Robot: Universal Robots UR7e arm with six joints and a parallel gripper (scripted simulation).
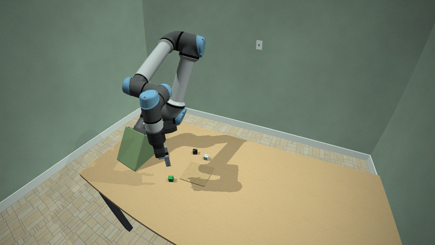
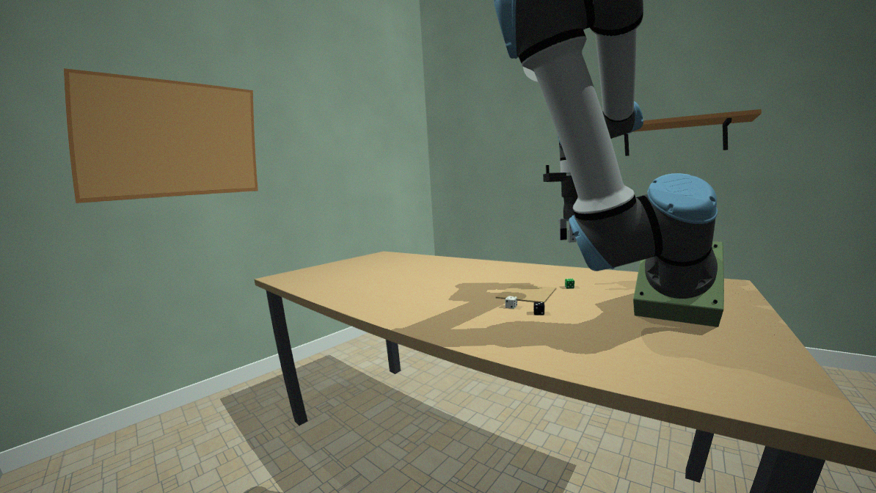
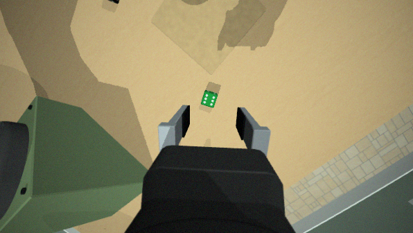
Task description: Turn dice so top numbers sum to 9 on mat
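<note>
My gripper is now 1 cm past the green die and 15 cm above it. Also, from my hand: white die 6 cm ahead, 24 cm to the left, 15 cm below; then black die 2 cm behind, 24 cm to the left, 15 cm below; then tan mat 8 cm ahead, 11 cm to the left, 16 cm below.
</note>
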